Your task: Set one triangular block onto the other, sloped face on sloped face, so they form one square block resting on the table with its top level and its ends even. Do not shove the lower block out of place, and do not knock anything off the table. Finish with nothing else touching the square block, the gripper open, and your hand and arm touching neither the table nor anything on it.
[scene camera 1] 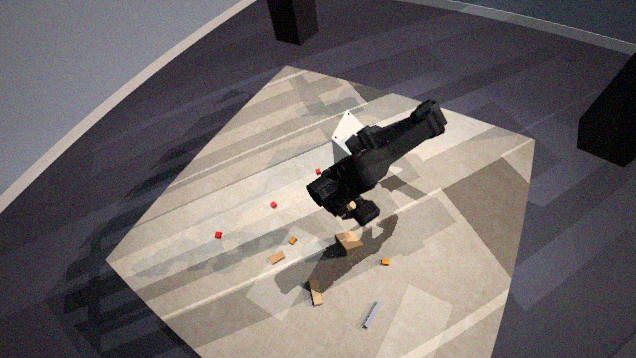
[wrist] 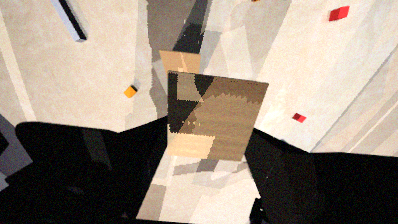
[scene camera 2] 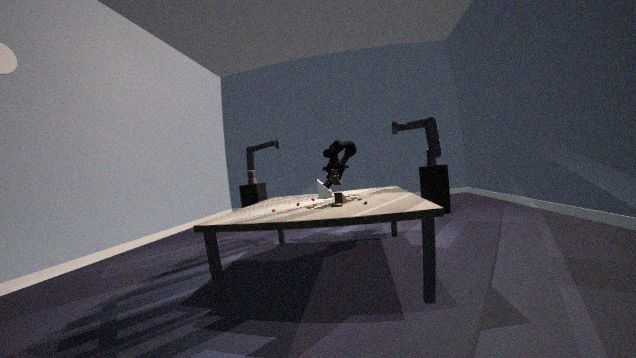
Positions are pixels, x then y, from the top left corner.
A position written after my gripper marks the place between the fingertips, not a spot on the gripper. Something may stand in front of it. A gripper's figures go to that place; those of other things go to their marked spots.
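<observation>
My gripper (wrist: 206, 122) sits 0.11 m from the lens. A tan triangular block (wrist: 211, 117) is 0.07 m from the lens, while another tan triangular block (wrist: 189, 62) is at 0.19 m from the lens.
</observation>
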